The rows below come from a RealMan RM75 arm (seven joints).
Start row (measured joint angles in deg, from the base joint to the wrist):
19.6 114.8 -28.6 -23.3 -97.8 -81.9 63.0
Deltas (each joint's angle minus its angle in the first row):
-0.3 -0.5 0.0 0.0 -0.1 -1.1 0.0
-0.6 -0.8 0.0 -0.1 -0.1 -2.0 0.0
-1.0 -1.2 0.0 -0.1 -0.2 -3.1 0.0
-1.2 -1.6 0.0 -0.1 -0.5 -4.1 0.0
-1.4 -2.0 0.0 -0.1 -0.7 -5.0 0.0
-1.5 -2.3 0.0 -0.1 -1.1 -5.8 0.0
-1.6 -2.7 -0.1 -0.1 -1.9 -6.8 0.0
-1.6 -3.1 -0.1 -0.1 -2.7 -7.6 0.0
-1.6 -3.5 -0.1 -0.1 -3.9 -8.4 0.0
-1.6 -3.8 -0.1 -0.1 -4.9 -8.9 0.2
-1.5 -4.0 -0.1 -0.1 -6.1 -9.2 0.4
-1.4 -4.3 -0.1 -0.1 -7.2 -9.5 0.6
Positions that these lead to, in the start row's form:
19.3 114.3 -28.6 -23.3 -97.9 -83.0 63.0
19.0 114.0 -28.6 -23.4 -97.9 -83.9 63.0
18.6 113.6 -28.6 -23.4 -98.0 -85.0 63.0
18.4 113.2 -28.6 -23.4 -98.3 -86.0 63.0
18.2 112.8 -28.6 -23.4 -98.5 -86.9 63.0
18.1 112.5 -28.6 -23.4 -98.9 -87.7 63.0
18.0 112.1 -28.7 -23.4 -99.7 -88.7 63.0
18.0 111.7 -28.7 -23.4 -100.5 -89.5 63.0
18.0 111.3 -28.7 -23.4 -101.7 -90.3 63.0
18.0 111.0 -28.7 -23.4 -102.7 -90.8 63.2
18.1 110.8 -28.7 -23.4 -103.9 -91.1 63.4
18.2 110.5 -28.7 -23.4 -105.0 -91.4 63.6

